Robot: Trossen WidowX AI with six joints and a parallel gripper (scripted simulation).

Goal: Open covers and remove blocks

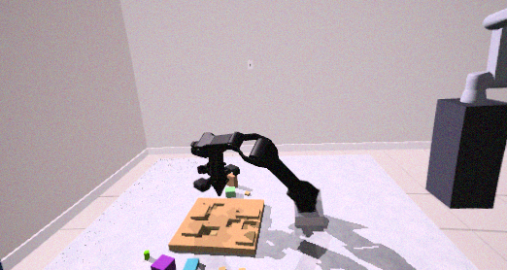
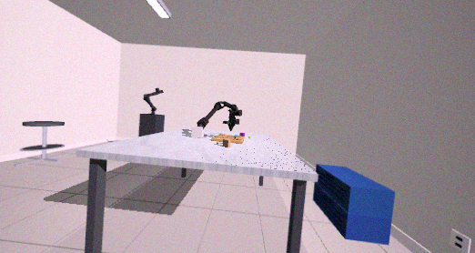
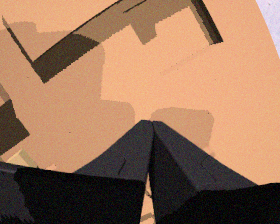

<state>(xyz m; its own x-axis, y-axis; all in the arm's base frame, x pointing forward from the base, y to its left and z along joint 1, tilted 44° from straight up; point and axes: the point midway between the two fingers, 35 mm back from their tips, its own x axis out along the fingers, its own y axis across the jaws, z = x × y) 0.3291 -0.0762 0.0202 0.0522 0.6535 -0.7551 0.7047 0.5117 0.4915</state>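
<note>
Now: gripper tip 1 cm past the tan wooden puzzle board, 7 cm to the right of it and 7 cm above it.
</note>
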